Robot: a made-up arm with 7 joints.
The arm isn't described. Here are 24 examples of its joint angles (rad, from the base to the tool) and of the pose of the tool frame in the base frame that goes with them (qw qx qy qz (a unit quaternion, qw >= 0); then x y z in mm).
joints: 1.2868 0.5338 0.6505 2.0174 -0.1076 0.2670 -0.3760
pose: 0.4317 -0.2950 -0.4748 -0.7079 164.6 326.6 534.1
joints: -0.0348 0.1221 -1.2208 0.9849 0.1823 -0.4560 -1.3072
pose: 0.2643 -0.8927 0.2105 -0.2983 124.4 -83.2 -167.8
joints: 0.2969 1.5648 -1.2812 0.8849 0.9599 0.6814 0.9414
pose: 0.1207 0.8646 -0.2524 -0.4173 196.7 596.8 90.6
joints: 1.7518 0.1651 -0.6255 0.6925 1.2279 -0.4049 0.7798
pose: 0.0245 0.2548 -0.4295 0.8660 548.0 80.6 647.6
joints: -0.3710 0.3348 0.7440 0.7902 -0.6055 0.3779 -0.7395
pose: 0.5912 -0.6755 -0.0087 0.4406 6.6 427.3 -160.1
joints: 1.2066 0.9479 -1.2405 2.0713 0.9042 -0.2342 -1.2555
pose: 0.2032 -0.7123 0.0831 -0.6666 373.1 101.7 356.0
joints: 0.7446 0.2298 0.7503 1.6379 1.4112 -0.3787 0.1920
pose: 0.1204 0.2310 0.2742 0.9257 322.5 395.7 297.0
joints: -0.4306 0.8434 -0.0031 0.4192 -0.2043 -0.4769 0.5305
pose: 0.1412 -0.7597 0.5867 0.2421 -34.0 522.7 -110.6
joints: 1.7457 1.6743 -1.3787 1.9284 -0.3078 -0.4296 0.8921
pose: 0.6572 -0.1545 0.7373 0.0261 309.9 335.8 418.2
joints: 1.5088 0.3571 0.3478 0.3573 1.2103 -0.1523 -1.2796
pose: 0.3305 0.7026 0.6057 0.1737 603.2 385.9 385.7
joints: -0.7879 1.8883 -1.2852 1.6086 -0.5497 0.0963 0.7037
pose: 0.1653 -0.0801 -0.8167 -0.5471 -105.9 496.2 149.0
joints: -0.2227 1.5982 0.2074 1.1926 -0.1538 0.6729 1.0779
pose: 0.3168 -0.7757 0.4083 0.3624 310.0 528.1 294.6
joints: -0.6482 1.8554 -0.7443 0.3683 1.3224 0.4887 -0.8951
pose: 0.7856 -0.3347 -0.1536 0.4972 165.0 725.9 364.8
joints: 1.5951 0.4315 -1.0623 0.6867 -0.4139 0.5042 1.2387
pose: 0.3840 -0.6335 0.6654 0.0919 643.6 150.2 429.2
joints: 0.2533 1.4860 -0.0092 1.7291 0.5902 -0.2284 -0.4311
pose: 0.5883 -0.5541 0.1994 -0.5542 322.4 348.0 397.6
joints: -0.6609 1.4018 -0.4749 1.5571 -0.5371 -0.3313 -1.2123
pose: 0.6147 -0.4236 0.5507 -0.3734 100.4 371.5 19.6
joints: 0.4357 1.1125 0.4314 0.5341 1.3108 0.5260 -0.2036
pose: 0.0323 0.8808 0.3675 0.2969 242.3 685.9 219.9
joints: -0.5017 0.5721 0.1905 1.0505 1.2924 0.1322 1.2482
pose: 0.3672 0.8027 -0.2052 0.4227 87.3 405.5 -78.5
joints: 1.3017 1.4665 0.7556 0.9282 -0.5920 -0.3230 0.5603
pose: 0.8058 -0.5172 -0.1529 -0.2446 25.4 617.6 554.9
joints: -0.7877 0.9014 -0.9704 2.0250 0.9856 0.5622 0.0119
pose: 0.4282 0.6889 -0.5081 -0.2895 -71.0 82.1 12.8
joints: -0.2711 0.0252 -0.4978 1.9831 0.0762 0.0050 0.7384
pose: 0.1608 0.5370 -0.6259 0.5421 186.9 -47.0 103.8
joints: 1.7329 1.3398 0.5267 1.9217 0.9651 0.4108 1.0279
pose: 0.6375 -0.0888 0.3554 -0.6777 -79.4 304.8 557.5
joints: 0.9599 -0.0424 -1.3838 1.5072 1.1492 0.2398 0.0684
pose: 0.2486 0.4971 -0.7558 0.3462 346.3 -235.4 236.0
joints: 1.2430 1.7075 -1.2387 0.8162 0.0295 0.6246 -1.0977
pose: 0.8860 -0.2578 -0.2296 0.3095 239.8 664.2 385.1
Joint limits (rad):
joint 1: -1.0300..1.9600
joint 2: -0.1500..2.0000
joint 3: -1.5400..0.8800
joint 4: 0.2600..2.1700
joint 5: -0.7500..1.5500
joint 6: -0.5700..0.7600
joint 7: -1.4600..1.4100
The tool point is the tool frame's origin. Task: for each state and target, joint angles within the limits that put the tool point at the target. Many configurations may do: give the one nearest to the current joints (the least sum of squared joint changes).
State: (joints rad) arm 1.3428 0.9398 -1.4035 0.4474 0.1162 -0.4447 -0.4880
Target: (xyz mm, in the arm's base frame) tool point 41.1 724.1 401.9
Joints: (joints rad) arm 1.4086 1.8191 -1.2679 0.3165 0.1486 -0.5552 -0.5476
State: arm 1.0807 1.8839 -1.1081 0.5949 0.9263 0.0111 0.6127
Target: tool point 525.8 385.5 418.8
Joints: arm 1.4185 1.0397 -1.0996 0.9469 0.9266 0.0303 0.6011
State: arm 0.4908 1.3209 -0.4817 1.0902 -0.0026 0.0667 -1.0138
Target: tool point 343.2 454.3 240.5
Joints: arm 0.2872 1.5154 -0.5375 1.3634 -0.0217 -0.0036 -1.0701
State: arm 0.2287 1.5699 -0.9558 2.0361 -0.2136 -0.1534 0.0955
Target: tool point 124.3 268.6 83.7
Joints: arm 0.0240 1.6478 -1.1353 2.0802 -0.2319 -0.1712 0.1170
